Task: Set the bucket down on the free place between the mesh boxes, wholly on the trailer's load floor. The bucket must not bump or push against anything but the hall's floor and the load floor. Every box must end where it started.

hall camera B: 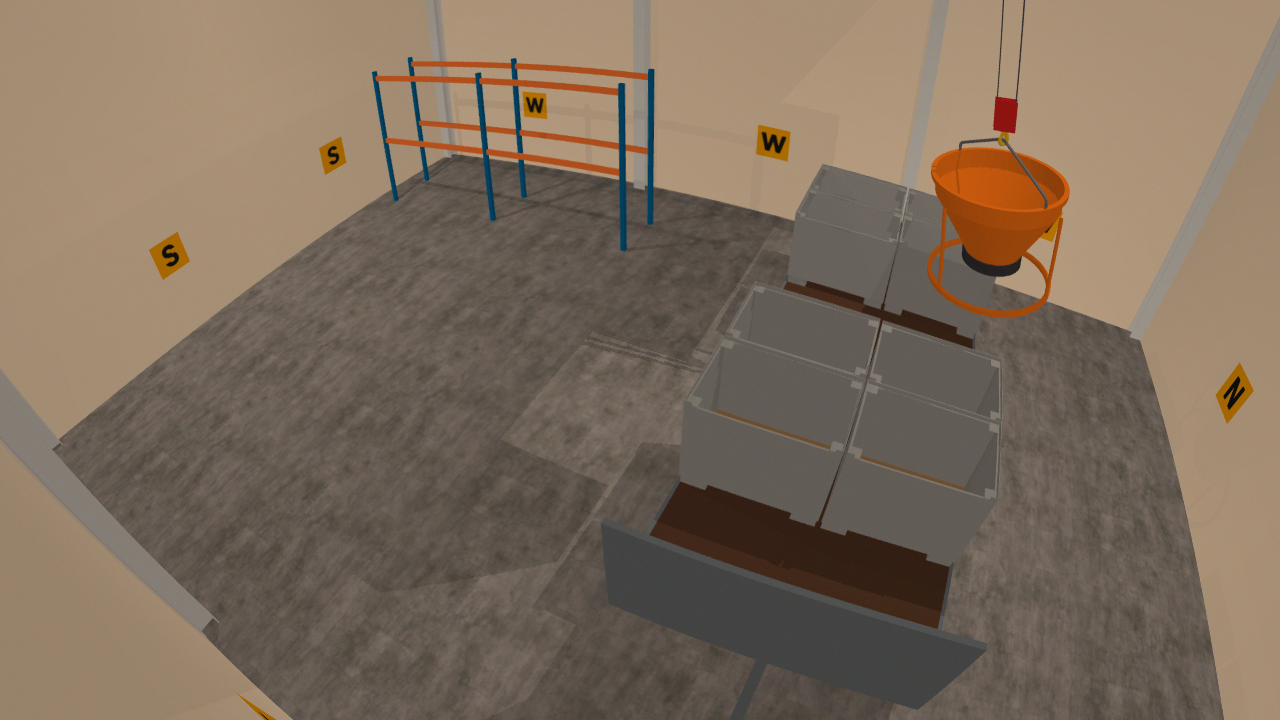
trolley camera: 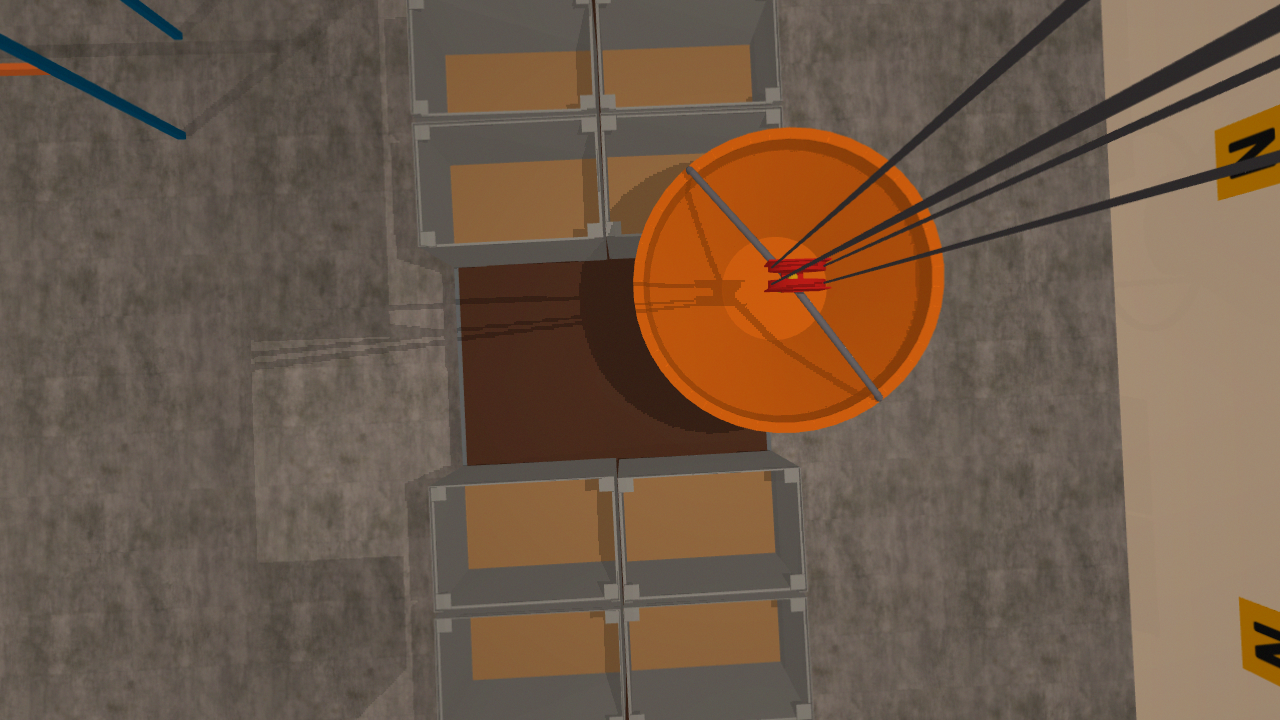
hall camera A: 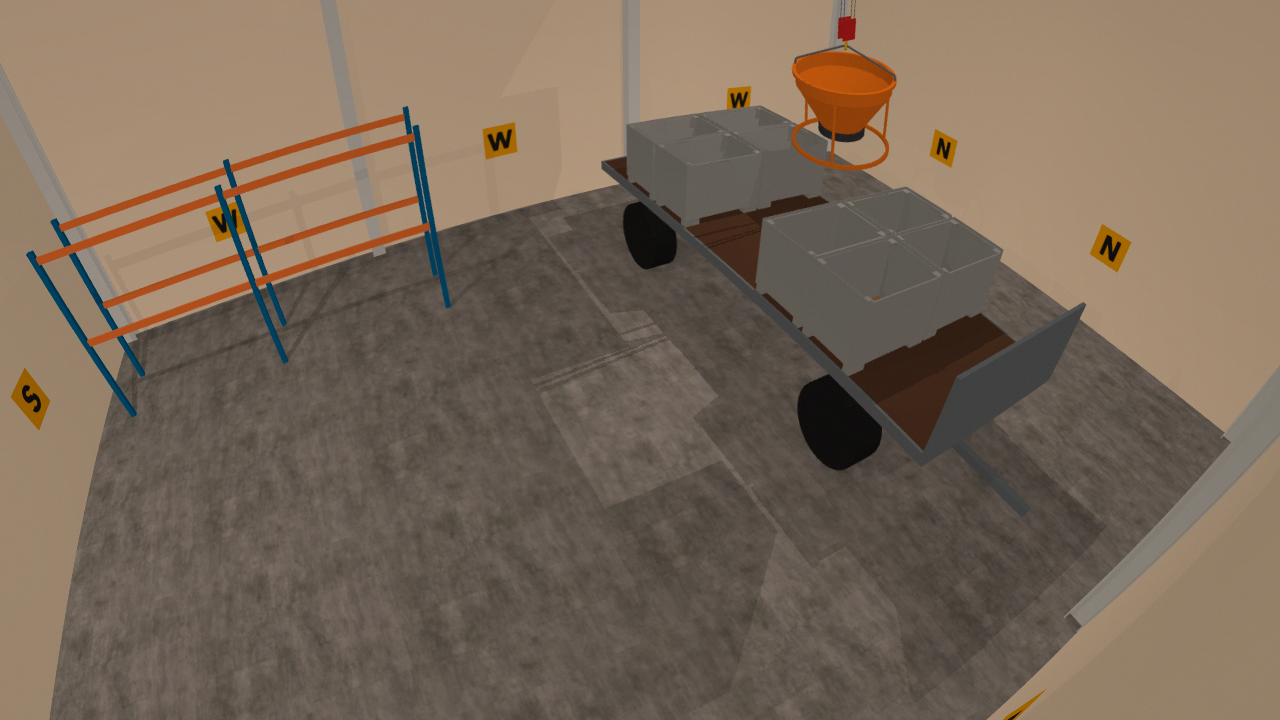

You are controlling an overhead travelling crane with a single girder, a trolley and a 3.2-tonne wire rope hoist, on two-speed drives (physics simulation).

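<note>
The orange bucket point(hall camera A: 841, 89) point(hall camera B: 998, 201) point(trolley camera: 716, 358) hangs upright, high above the trailer. My gripper, the hook under the red block point(hall camera A: 845, 44) point(hall camera B: 1003, 138) point(trolley camera: 794, 275), is shut on the bucket's bail. Grey mesh boxes stand in a front group point(hall camera A: 805, 286) point(hall camera B: 760, 447) point(trolley camera: 537, 586) and a rear group point(hall camera A: 725, 183) point(hall camera B: 841, 250) point(trolley camera: 501, 143). Between them shows the brown load floor point(hall camera A: 733, 241) point(trolley camera: 528, 385). In the trolley view the bucket overlaps the gap's right part, reaches past the trailer's right side and hides part of a rear box. Its shadow falls partly on the load floor.
The trailer's grey headboard point(hall camera A: 1006, 385) point(hall camera B: 778, 608) stands at its front end. A rack with blue posts point(hall camera A: 251, 274) point(hall camera B: 486, 161) point(trolley camera: 89, 86) and orange beams stands across the hall. The wall with N signs point(hall camera A: 943, 148) point(hall camera B: 1234, 393) point(trolley camera: 1248, 163) is on the trailer's right.
</note>
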